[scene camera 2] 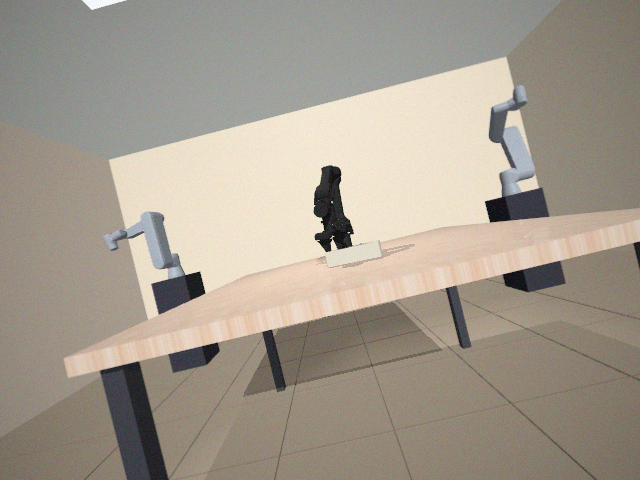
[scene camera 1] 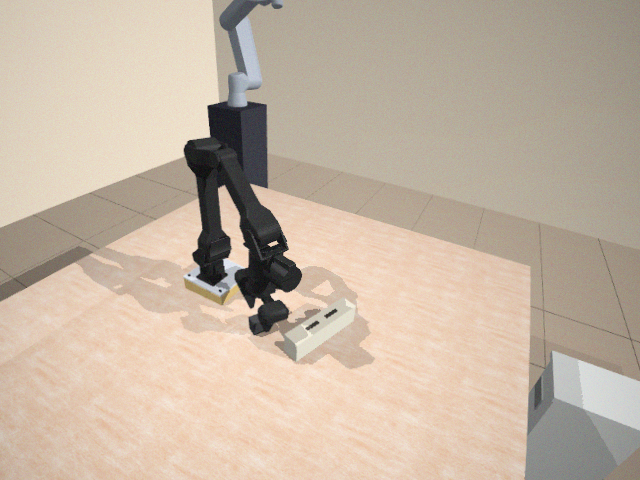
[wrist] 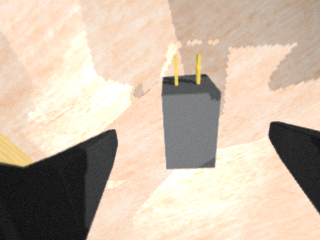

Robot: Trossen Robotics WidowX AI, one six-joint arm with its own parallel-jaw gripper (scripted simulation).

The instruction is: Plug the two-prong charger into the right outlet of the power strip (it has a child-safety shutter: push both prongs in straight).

Path:
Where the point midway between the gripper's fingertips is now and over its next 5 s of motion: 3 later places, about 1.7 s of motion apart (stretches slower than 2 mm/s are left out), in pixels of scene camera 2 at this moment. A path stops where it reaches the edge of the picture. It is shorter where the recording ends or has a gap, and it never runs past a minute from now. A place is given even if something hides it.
My gripper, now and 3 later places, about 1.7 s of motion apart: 335,254; 334,247; 342,250; 351,253

